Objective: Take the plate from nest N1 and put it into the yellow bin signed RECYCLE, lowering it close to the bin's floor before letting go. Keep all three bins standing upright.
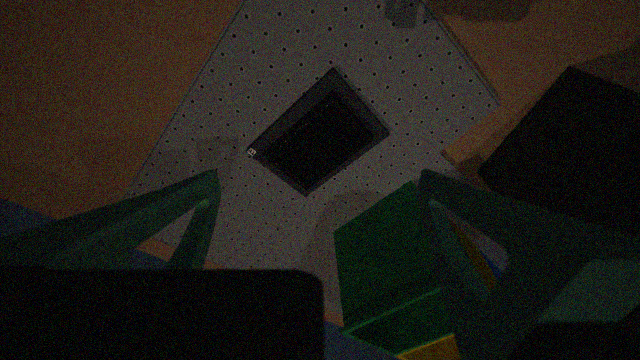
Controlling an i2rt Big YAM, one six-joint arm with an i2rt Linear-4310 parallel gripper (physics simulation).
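Places are measured from the arm's base along level axes (x up, y back, z right), in millimetres.
Pixels of known places: gripper, fingertip midpoint: point(319, 181).
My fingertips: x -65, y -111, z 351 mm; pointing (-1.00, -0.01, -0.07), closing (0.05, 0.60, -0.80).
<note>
Ahead of a thing's pixels: the offset from my fingertips to its top centre. "*": to the spot under its first point. Level surfaces: height alone.
My gripper point(319, 181) is open and empty, its green fingers wide apart at left and right. Between and beyond the fingertips, a dark rectangular recessed piece @(dx -216, dy -88, dz -77 mm) point(320, 137) lies on the perforated board; it has a small pale mark at its left corner, too blurred to read. I cannot tell whether it is nest N1 or whether the plate lies in its black interior. The yellow bin @(* dx -97, dy -256, dz -465 mm) point(434, 348) shows in part at the bottom edge, beside the green bin; more yellow shows through the right finger's opening. The RECYCLE sign does not show.
A green bin @(dx -62, dy -155, dz -291 mm) point(382, 250) stands close by the right finger, partly hidden by it. A bit of blue @(* dx -227, dy -112, dz -563 mm) point(494, 266) shows through that finger. The grey perforated board @(dx -242 mm) point(280, 45) lies on the brown table @(dx -255 mm) point(90, 90). A black block point(560, 150) is at the right, a small grey cylinder @(* dx -242, dy +91, dz -59 mm) point(401, 13) at the top.
</note>
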